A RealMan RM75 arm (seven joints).
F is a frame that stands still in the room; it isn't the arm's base.
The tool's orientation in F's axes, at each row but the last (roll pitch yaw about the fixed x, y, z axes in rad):
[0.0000, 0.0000, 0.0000]
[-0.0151, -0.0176, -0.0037]
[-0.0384, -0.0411, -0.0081]
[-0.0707, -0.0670, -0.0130]
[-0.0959, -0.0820, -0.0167]
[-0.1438, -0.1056, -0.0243]
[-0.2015, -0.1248, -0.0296]
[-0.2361, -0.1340, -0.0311]
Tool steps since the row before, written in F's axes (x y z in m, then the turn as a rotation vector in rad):
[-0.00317, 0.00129, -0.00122, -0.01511, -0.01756, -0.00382]
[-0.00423, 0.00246, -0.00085, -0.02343, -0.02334, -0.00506]
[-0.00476, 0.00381, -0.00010, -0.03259, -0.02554, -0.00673]
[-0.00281, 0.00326, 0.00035, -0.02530, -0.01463, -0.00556]
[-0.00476, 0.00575, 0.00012, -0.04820, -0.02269, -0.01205]
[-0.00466, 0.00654, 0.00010, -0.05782, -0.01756, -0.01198]
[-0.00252, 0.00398, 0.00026, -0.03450, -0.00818, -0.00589]
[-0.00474, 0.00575, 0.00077, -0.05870, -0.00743, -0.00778]
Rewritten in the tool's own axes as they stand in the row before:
[-0.00317, 0.00129, -0.00122, -0.01511, -0.01756, -0.00382]
[-0.00425, 0.00246, -0.00074, -0.02343, -0.02335, -0.00500]
[-0.00479, 0.00376, 0.00024, -0.03263, -0.02558, -0.00638]
[-0.00282, 0.00318, 0.00077, -0.02542, -0.01465, -0.00491]
[-0.00483, 0.00559, 0.00106, -0.04864, -0.02261, -0.01031]
[-0.00478, 0.00627, 0.00152, -0.05832, -0.01792, -0.00852]
[-0.00258, 0.00371, 0.00136, -0.03471, -0.00869, -0.00339]
[-0.00477, 0.00511, 0.00269, -0.05896, -0.00902, -0.00207]

